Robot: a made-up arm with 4 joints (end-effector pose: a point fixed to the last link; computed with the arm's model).
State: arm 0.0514 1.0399 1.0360 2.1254
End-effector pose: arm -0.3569 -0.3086 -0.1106 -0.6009 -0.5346 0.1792 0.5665
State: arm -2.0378 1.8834 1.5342 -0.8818
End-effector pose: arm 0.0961 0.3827 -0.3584 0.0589 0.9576 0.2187 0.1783
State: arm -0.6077 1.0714 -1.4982 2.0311
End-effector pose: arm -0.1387 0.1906 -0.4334 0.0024 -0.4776 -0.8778 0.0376
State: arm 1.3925 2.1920 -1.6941 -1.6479
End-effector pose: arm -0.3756 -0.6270 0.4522 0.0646 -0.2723 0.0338 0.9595
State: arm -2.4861 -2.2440 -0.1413 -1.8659
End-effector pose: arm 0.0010 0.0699 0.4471 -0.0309 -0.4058 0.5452 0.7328
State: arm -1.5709 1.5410 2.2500 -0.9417
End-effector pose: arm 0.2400 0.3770 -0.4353 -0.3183 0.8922 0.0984 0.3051
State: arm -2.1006 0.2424 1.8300 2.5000
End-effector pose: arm -0.1533 0.3368 -0.2577 0.0863 -0.8982 -0.1124 0.4161
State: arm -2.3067 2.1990 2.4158 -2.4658
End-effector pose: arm -0.1953 0.4377 -0.1782 0.6056 -0.6355 -0.1866 0.4411
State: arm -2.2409 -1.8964 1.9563 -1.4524
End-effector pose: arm -0.2589 0.1956 0.2173 0.3335 -0.1414 -0.2510 0.8976
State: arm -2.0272 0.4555 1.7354 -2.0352
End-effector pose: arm 0.2421 0.3508 -0.2734 0.0157 0.9330 0.1568 0.3235
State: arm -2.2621 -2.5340 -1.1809 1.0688
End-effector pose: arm 0.3534 0.4439 0.2824 -0.6712 0.3997 -0.5534 0.2888
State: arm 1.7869 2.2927 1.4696 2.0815
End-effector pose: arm -0.0688 -0.1479 0.1581 0.9842 0.0524 0.1002 0.1362
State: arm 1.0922 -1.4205 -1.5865 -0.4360
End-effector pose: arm 0.4507 -0.5973 0.0630 0.1487 0.7786 0.1861 0.5805
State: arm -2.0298 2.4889 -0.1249 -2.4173
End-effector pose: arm -0.4156 0.5157 0.0907 -0.6135 -0.4154 -0.0695 0.6680
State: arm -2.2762 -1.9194 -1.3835 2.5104
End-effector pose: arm -0.0294 0.6793 0.1819 -0.8744 -0.0300 0.2979 0.3817
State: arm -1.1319 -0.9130 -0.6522 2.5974
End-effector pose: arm 0.0567 0.3684 -0.5436 0.6002 -0.5709 -0.5579 0.0506
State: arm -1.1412 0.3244 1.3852 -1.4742
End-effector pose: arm 0.2946 -0.0462 -0.2858 -0.0561 0.7723 -0.1169 0.6218
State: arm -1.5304 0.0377 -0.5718 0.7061
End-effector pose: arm -0.2141 0.1935 -0.6069 0.8085 -0.1635 -0.3158 0.4689
